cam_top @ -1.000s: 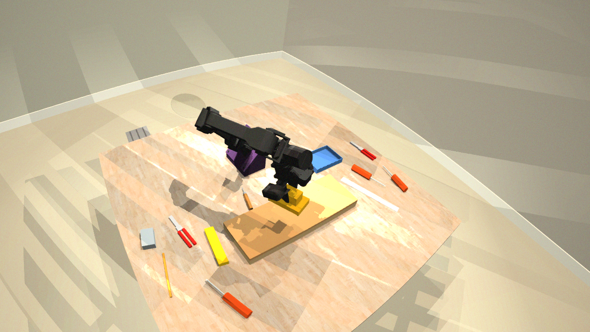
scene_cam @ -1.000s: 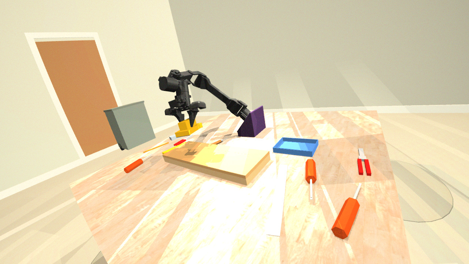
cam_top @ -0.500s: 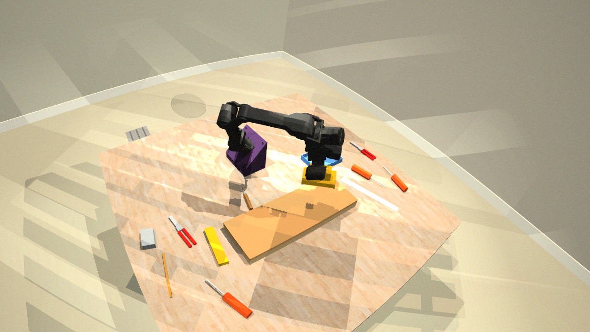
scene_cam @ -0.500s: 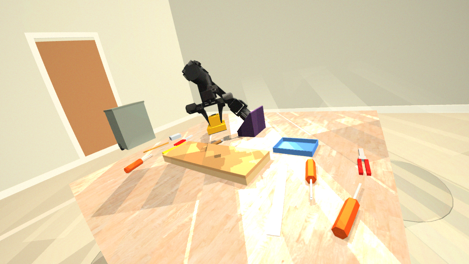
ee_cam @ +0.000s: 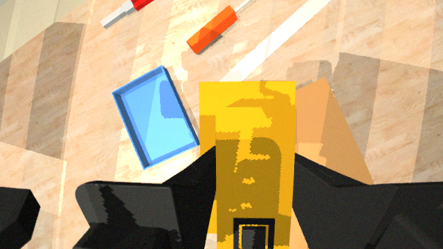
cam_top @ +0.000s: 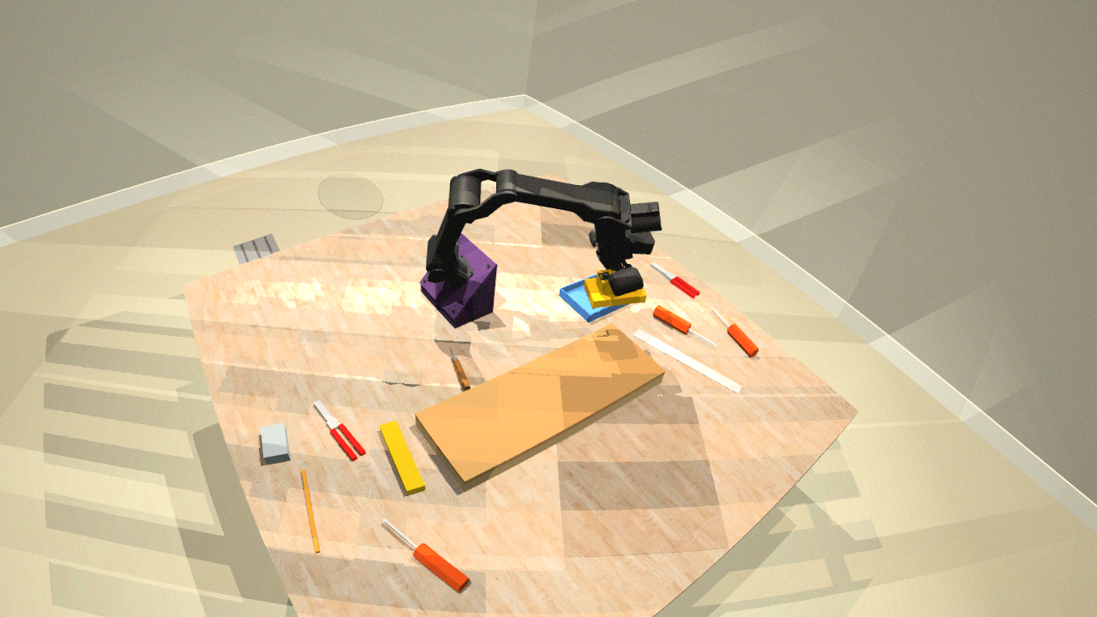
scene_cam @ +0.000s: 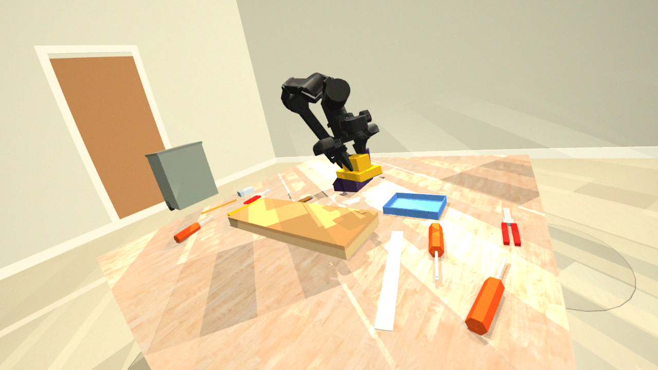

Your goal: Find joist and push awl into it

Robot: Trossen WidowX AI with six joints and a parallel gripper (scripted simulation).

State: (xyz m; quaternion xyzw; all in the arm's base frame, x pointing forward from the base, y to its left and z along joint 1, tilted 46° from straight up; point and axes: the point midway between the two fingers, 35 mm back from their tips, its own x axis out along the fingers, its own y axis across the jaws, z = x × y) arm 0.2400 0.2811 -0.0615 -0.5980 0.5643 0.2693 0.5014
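Now: the yellow stud finder 2 cm to the right of my gripper tip, 2 cm above it and 1 cm behind it. From my gripper tip the other things lie so: awl: 34 cm to the right, 17 cm below, 7 cm behind; then white strip: 17 cm below, 16 cm to the left, 14 cm ahead; then blue tray: 16 cm below, 14 cm behind, 8 cm to the left.
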